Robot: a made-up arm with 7 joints.
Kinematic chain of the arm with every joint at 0, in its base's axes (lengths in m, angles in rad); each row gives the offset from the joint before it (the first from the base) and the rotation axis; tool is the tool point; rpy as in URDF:
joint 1: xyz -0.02 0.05 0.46 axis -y
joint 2: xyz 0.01 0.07 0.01 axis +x
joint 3: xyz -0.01 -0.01 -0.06 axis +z
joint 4: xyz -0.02 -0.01 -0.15 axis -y
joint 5: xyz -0.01 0 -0.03 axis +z
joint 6: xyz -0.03 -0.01 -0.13 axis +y
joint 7: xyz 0.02 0.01 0 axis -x
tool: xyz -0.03 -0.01 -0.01 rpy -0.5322 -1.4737 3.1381
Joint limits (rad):
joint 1: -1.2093..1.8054
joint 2: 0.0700..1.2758
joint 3: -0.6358..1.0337
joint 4: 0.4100..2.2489
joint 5: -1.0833..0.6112
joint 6: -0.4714..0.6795
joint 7: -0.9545..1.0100
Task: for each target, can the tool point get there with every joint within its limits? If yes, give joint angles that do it. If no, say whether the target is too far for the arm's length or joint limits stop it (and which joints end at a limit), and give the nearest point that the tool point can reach.
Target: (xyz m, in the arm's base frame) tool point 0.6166 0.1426 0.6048
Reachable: no: too far | nearest point 0.3511 0.1333 0.5444 | short by 0.272 m
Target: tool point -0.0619 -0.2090 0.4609
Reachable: no: joint limits stop it (at a limit: joint 1, joint 2, joint 3, joint 4, joint 5, joint 6) | nearest point -0.1120 0.0073 0.3396 | short by 0.253 m
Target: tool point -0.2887 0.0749 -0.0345
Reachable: no: too far | nearest point -0.2012 0.1040 0.1265 | short by 0.186 m
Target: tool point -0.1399 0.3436 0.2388
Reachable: yes | joints -0.9228 0.6986 0.0921 1.0901 -0.8383 0.4789 -0.2038
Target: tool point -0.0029 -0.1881 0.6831
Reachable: no: joint limits stop it (at a limit: joint 1, joint 2, joint 3, joint 5) | nearest point 0.0931 0.0065 0.5877 | short by 0.237 m
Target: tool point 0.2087 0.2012 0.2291
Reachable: yes | joints 0.5163 0.3951 -0.4212 1.0734 -0.5468 0.2712 0.7975
